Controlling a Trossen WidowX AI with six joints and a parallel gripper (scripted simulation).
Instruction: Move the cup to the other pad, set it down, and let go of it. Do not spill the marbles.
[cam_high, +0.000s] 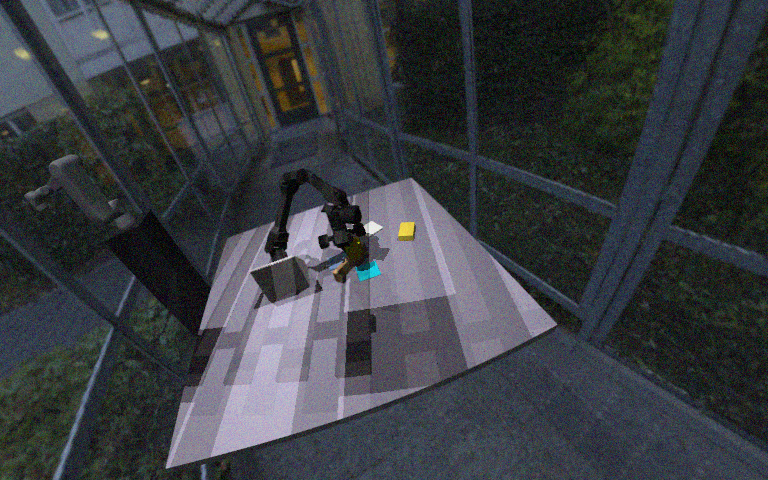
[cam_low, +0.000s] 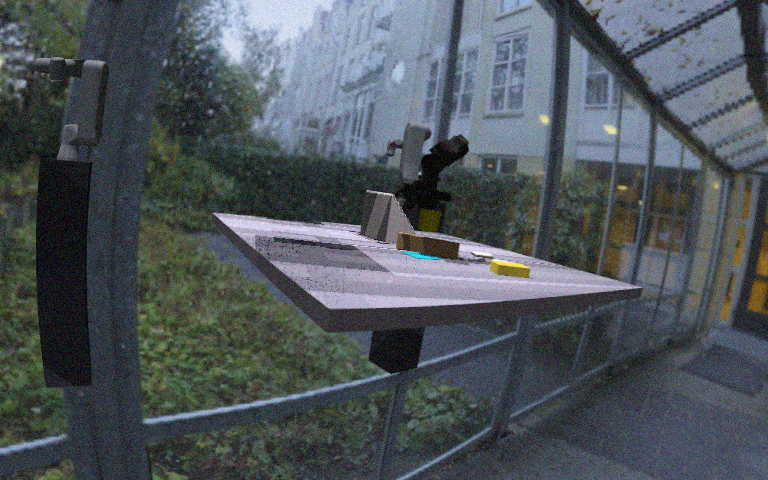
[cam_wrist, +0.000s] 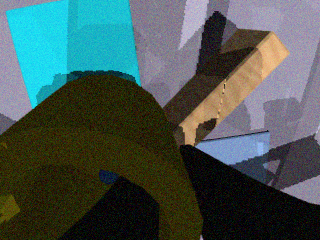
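Now: the cyan pad 5 cm ahead of my gripper tip, 4 cm to the right of it and 12 cm below it. Also, from my gripper tip: olive-yellow cup 2 cm ahead; then light blue pad 5 cm behind, 11 cm to the left, 12 cm below; then wooden bar 4 cm to the left, 10 cm below.
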